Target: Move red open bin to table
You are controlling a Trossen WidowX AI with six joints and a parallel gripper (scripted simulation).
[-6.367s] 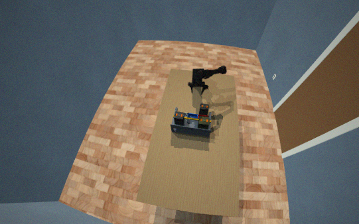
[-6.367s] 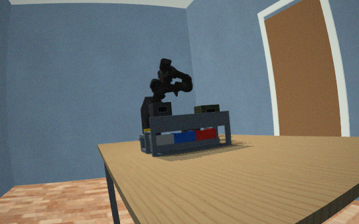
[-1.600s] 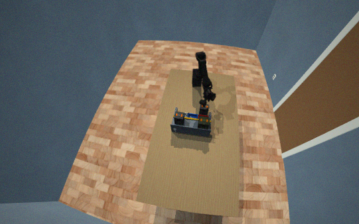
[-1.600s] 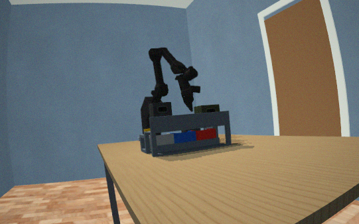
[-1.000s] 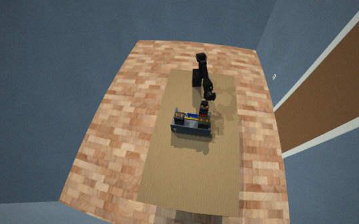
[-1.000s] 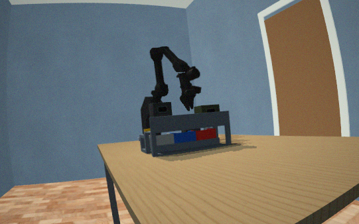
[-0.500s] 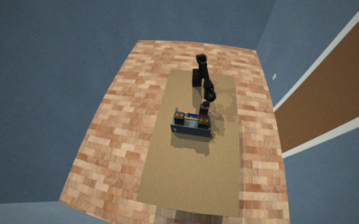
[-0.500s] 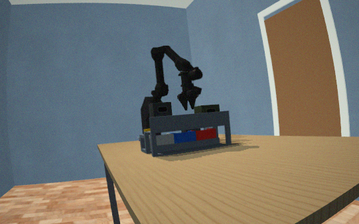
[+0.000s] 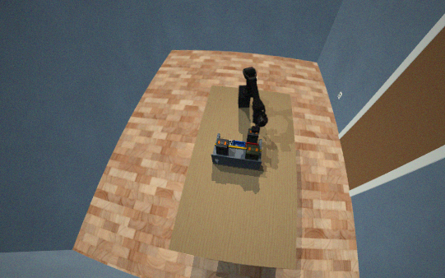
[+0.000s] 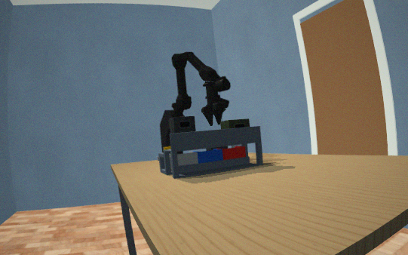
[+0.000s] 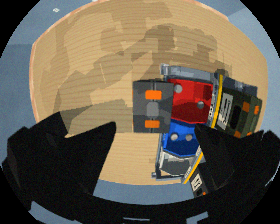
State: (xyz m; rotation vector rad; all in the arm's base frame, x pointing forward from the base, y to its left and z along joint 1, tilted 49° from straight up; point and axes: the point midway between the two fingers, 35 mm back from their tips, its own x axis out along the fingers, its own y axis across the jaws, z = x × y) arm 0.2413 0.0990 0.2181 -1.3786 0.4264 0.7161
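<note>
Right now my hand is 11 cm short of the red bin, 2 cm to the right of it and 18 cm above it. Also, from my hand: blue bin 14 cm ahead, 9 cm to the right, 18 cm below; then grey bin 16 cm ahead, 20 cm to the right, 18 cm below.
</note>
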